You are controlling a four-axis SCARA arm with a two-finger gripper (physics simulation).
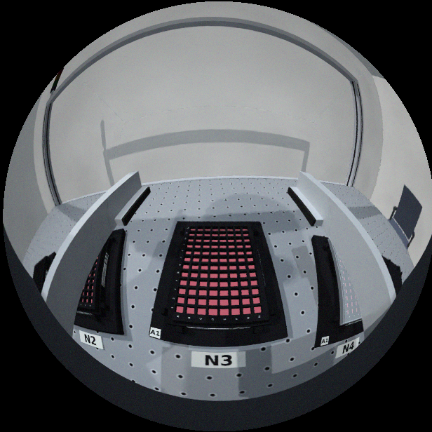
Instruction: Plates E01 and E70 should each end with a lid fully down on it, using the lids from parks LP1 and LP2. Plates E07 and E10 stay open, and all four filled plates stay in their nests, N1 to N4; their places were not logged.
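Observation:
Clear lid [349, 311]. Black nest N2 [111, 322]; black nest N4 [326, 305]; black nest N3 [276, 329]. N3 label [198, 358].

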